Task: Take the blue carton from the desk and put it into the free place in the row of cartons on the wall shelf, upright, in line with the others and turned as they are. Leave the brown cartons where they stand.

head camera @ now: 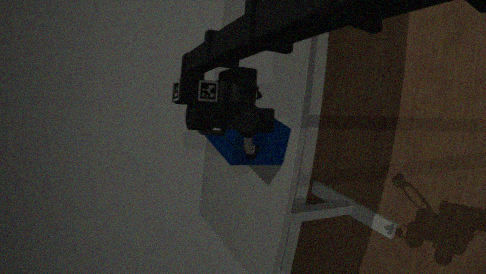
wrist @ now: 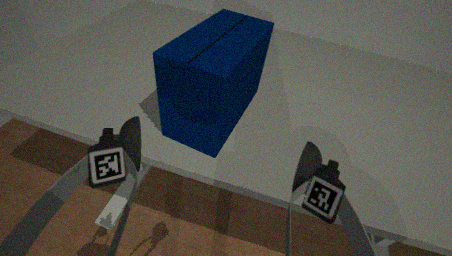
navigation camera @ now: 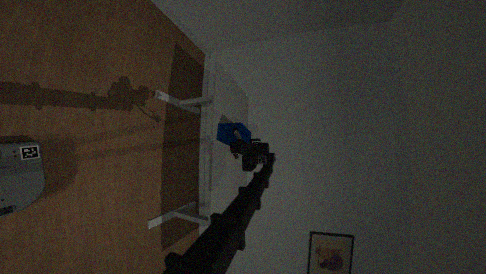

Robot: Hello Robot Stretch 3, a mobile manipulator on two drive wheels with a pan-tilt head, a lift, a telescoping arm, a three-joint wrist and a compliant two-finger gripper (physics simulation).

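Places are measured from the robot's base along level axes (x ahead, y left, z up), in metres.
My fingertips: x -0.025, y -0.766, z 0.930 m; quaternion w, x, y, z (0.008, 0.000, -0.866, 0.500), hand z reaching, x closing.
Note:
Behind a point stands the place of what it marks.
The blue carton (head camera: 272,145) {x 0.034, y -0.931, z 0.774 m} (navigation camera: 226,131) {x 0.038, y -0.932, z 0.796 m} (wrist: 200,90) stands on the pale desk (head camera: 250,215) {x 0.307, y -1.148, z 0.720 m} (navigation camera: 232,95) {x 0.359, y -1.239, z 0.721 m} (wrist: 375,125); a dark line runs along its top. My gripper (wrist: 220,147) {x -0.025, y -0.766, z 0.930 m} is open, its two fingers wide apart with nothing held between them. In the wrist view the carton is beyond the fingertips, left of the middle between them and nearer the left finger. In the head view the wrist and one finger (head camera: 249,145) {x 0.025, y -0.638, z 1.001 m} cover part of the carton; the other finger is hidden there. The wall shelf and the brown cartons do not show.
My extended arm (head camera: 305,30) {x -0.085, y -0.263, z 1.147 m} (navigation camera: 225,230) {x -0.083, y -0.182, z 1.157 m} reaches over the desk. The wall (head camera: 90,150) {x 0.122, y -1.723, z 1.314 m} (navigation camera: 350,125) {x 0.044, y -1.711, z 1.847 m} rises behind the desk. Desk legs (head camera: 327,212) {x 0.372, y -1.290, z 0.213 m} (navigation camera: 182,215) {x -0.834, y -1.064, z 0.149 m} stand on the wooden floor (head camera: 440,100) {x -0.186, y -0.783, z 0.001 m} (navigation camera: 90,50) {x 0.650, y -0.446, z 0.000 m}. My base (navigation camera: 20,175) {x -0.098, y -0.090, z 0.160 m} and a framed picture (navigation camera: 331,252) {x -1.297, y -1.470, z 1.672 m} show in the navigation view.

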